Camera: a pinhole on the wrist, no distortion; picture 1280 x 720 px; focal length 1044.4 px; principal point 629.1 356.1 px. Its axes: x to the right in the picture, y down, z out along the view. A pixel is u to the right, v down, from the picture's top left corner.
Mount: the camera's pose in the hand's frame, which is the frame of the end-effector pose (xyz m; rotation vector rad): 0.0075 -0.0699 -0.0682 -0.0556 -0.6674 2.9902
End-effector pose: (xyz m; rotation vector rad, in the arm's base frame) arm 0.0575 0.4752 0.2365 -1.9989 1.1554 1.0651
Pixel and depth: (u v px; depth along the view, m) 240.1 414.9 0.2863
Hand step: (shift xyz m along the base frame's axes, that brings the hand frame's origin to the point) 0.1559 0.2026 -0.1573
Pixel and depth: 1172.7 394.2 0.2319
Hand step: 0.0623 0.2339 0.0548
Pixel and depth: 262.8 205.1 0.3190
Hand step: 0.1017 0.2250 -0.1963
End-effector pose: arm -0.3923 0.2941 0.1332 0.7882 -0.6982 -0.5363
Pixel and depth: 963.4 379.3 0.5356
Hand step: -0.4770 -0.2309 -0.0915
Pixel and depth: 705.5 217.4 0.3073
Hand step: -0.2133 -0.1796 -0.0214
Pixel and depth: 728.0 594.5 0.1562
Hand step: -0.0833 -0.1136 -0.1079
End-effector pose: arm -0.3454 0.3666 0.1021 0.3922 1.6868 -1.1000
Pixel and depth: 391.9 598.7 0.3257
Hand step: -0.1099 -0.3222 0.0739
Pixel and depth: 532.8 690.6 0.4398
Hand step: -0.1223 -0.4273 0.1587
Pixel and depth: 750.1 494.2 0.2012
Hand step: -0.0543 -0.1694 0.1045
